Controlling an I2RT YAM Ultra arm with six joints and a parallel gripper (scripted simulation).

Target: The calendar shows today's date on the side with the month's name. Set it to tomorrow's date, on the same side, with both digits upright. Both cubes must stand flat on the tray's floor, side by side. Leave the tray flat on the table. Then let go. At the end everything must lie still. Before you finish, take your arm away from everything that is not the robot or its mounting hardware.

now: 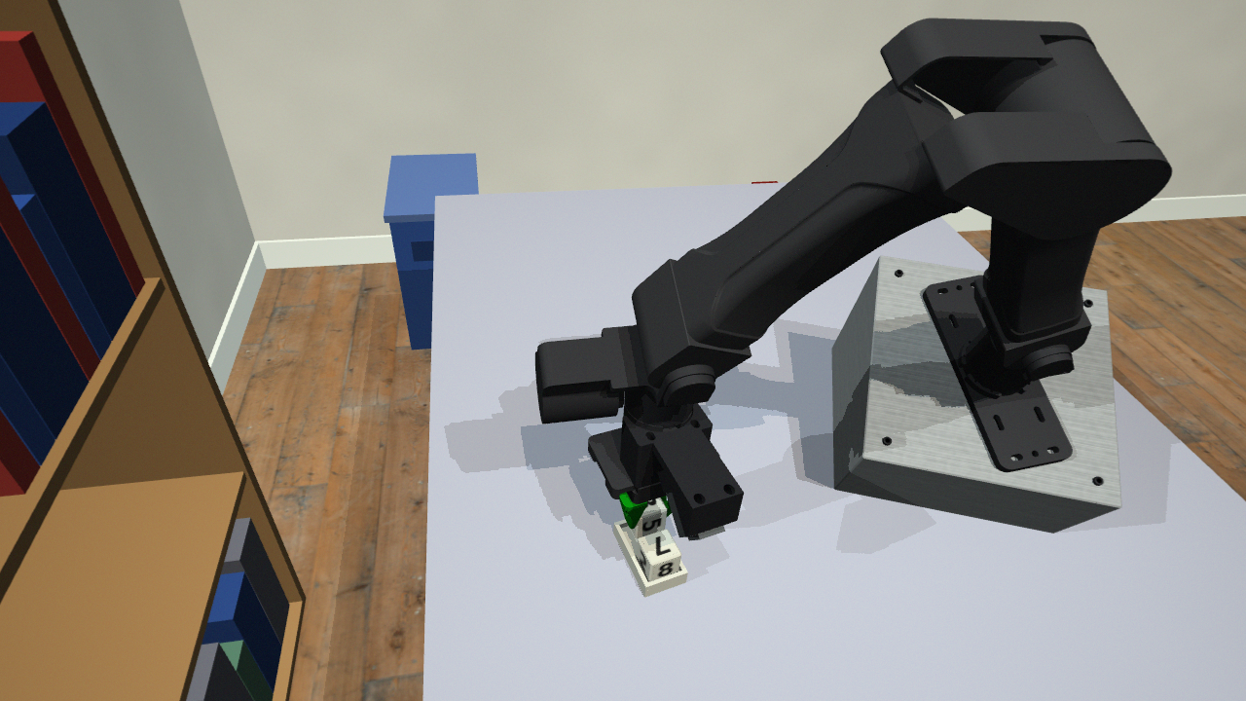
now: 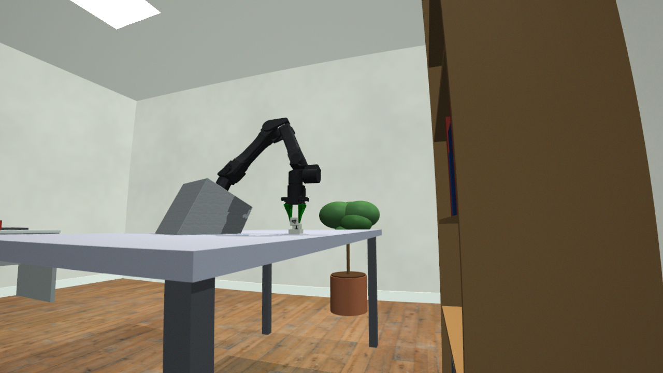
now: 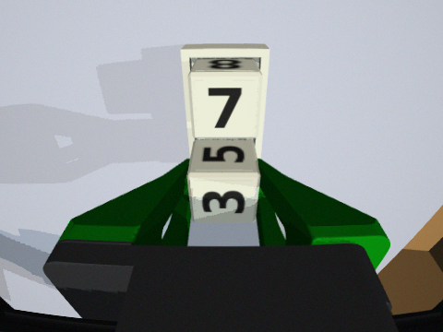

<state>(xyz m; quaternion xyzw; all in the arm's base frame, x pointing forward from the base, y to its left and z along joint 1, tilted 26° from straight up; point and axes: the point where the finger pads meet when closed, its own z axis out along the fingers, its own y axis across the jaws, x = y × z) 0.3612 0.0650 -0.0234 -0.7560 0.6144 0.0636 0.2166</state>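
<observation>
The tray is 40 mm below my hand and 20 mm to the left of it.
</observation>
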